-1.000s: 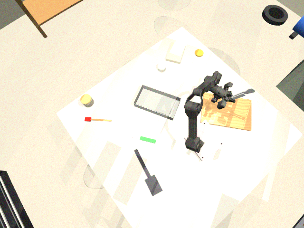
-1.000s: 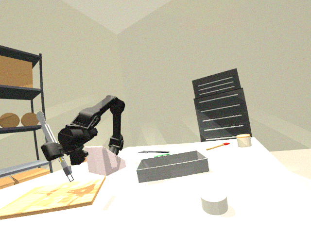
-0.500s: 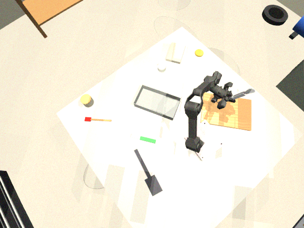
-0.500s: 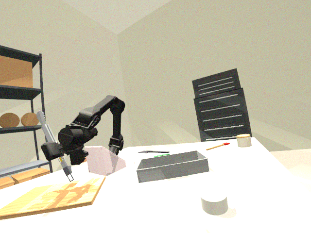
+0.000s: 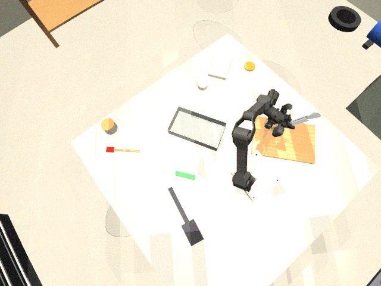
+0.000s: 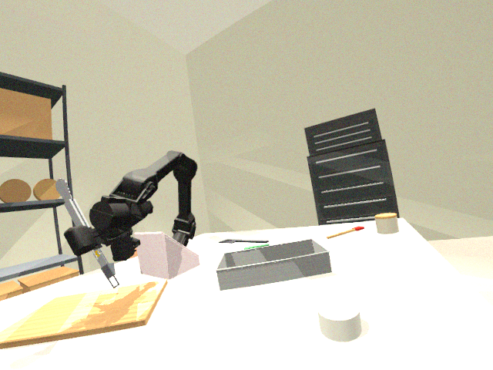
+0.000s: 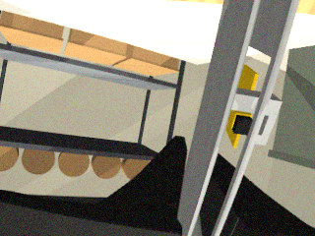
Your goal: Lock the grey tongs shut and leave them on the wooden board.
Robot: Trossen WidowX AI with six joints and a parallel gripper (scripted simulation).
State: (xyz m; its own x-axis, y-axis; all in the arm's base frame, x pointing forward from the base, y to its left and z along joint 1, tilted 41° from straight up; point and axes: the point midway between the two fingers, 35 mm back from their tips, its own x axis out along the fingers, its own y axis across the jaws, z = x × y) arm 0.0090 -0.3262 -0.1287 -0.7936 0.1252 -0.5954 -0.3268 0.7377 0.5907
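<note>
The wooden board is 16 cm below my gripper tip. Round my gripper tip: yellow disc 47 cm ahead, 27 cm to the right, 16 cm below; grey roasting tin 41 cm ahead, 30 cm to the left, 14 cm below; cream slab 61 cm ahead, 16 cm below, 13 cm to the right.
</note>
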